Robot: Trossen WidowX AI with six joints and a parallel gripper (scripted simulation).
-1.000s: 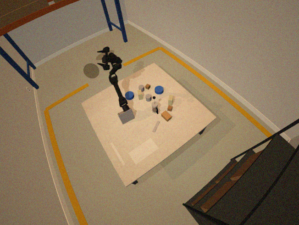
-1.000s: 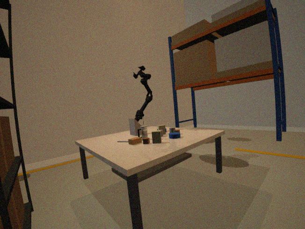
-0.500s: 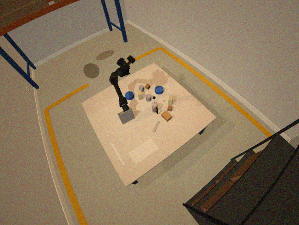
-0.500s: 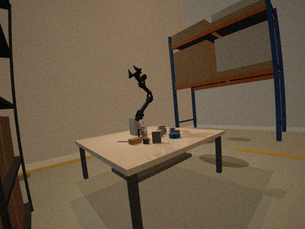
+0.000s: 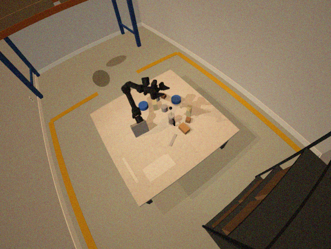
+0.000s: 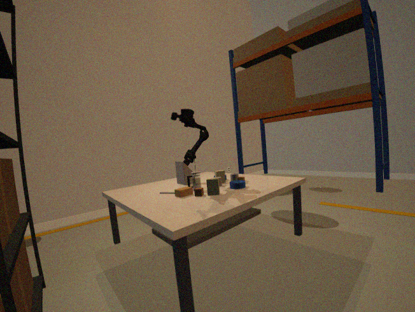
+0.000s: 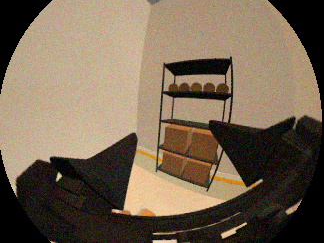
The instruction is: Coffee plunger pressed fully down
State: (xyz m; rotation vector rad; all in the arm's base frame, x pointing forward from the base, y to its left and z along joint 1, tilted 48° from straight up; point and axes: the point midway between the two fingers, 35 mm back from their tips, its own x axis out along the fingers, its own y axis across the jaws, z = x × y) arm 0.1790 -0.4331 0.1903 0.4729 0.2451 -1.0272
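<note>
My gripper tip is now 48 cm above the coffee press, 6 cm to the right of it and 6 cm short of it. From my gripper tip the other things lie so: grey bar: 61 cm below, 11 cm to the right, 5 cm behind; orange box: 58 cm below, 12 cm ahead, 8 cm to the right.
</note>
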